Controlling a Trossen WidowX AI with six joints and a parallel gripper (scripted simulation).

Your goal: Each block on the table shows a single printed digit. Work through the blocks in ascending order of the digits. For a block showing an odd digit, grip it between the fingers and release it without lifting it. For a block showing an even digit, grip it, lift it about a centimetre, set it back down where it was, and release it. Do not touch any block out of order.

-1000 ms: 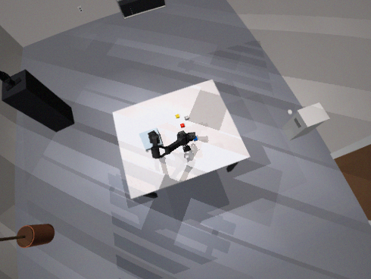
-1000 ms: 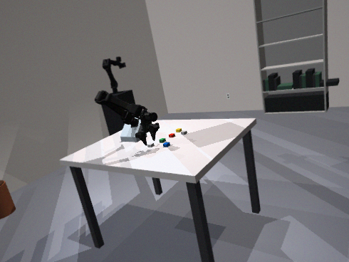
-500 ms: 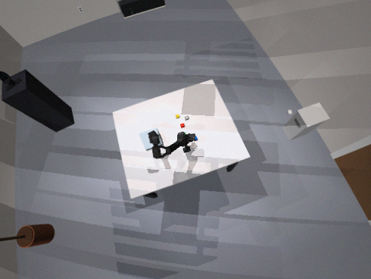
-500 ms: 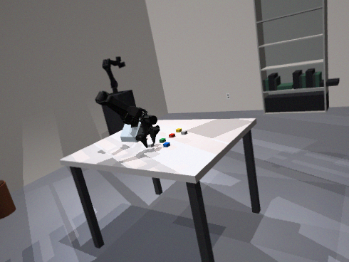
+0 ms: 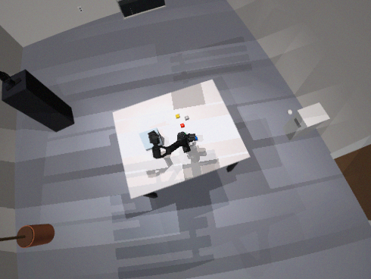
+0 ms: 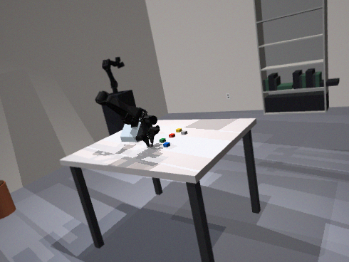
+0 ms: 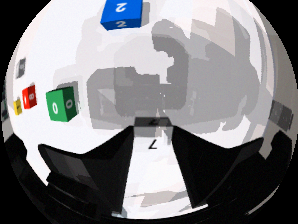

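Now: gripper tip 190 mm to the right of the red block and 60 mm short of it. Also, from my gripper tip: green block 100 mm to the left, 40 mm ahead; blue block 110 mm ahead, 20 mm to the left; grey block 240 mm to the left, 130 mm ahead.
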